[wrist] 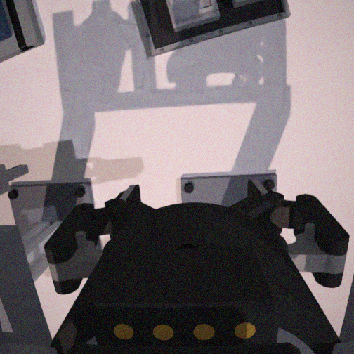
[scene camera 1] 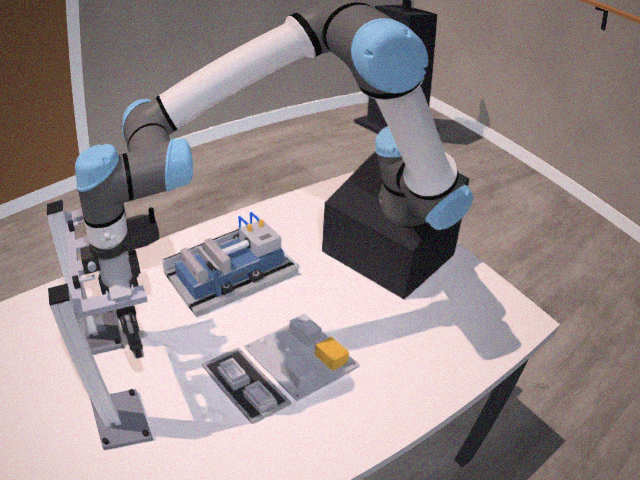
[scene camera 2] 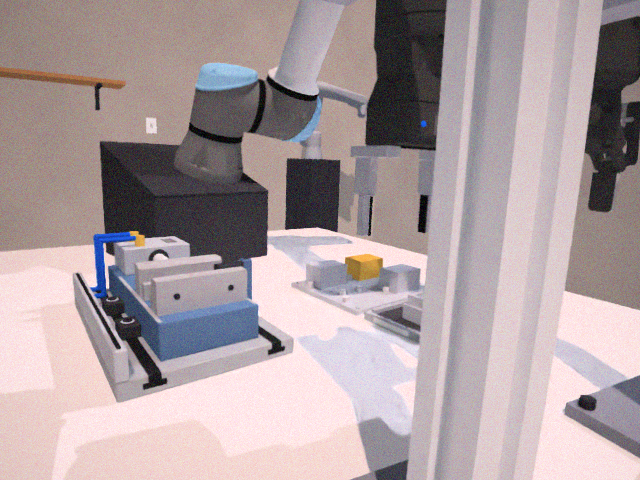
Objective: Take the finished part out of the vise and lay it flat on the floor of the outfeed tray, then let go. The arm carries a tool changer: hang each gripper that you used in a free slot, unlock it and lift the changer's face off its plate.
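Frame: origin at the arm's base, x up, y ahead, z left, level; millimetres.
Seen in the pictures: arm's base at its link origin: (scene camera 1: 410, 201) (scene camera 2: 208, 169).
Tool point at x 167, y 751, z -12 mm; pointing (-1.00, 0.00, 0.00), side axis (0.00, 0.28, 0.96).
Note:
Pixels of each thing's middle, then the offset from my tool point to it. "pt": a spot on its surface instead.
- vise at the middle of its body: (scene camera 2: 169, 290) (scene camera 1: 227, 259) dy -379, dx -311, dz -230 mm
- dark-floored tray at a spot on its surface: (scene camera 1: 251, 414) pt dy -149, dx -354, dz +165 mm
- grey plate at the middle of its body: (scene camera 2: 363, 288) (scene camera 1: 301, 357) dy -340, dx -356, dz +98 mm
- yellow block at the middle of its body: (scene camera 2: 363, 266) (scene camera 1: 331, 353) dy -384, dx -334, dz +146 mm
My adaptive gripper (scene camera 1: 136, 352) (wrist: 194, 192) is open and empty. It points down at the near slot of the gripper stand (scene camera 1: 87, 356) (scene camera 2: 491, 258), with the slot's fork around its upper end. Whether it is seated or unlocked does not show. The parallel gripper (scene camera 2: 393, 222) hangs in the other slot. The vise (scene camera 1: 227, 263) (scene camera 2: 206, 322) shows no part between its two grey jaws. Two silver parts (scene camera 1: 232, 373) (scene camera 1: 260, 395) lie in the dark-floored tray (scene camera 1: 251, 414) (wrist: 230, 31), apart from each other. In the wrist view the tray is cut off at the top.
A grey plate (scene camera 1: 268, 358) (scene camera 2: 356, 304) beside the tray carries a yellow block (scene camera 1: 331, 353) (scene camera 2: 364, 267) and grey blocks. The arm's black pedestal (scene camera 1: 361, 248) (scene camera 2: 211, 222) stands behind the vise. The stand's foot plates (scene camera 1: 124, 434) (wrist: 230, 187) are bolted at the left of the table.

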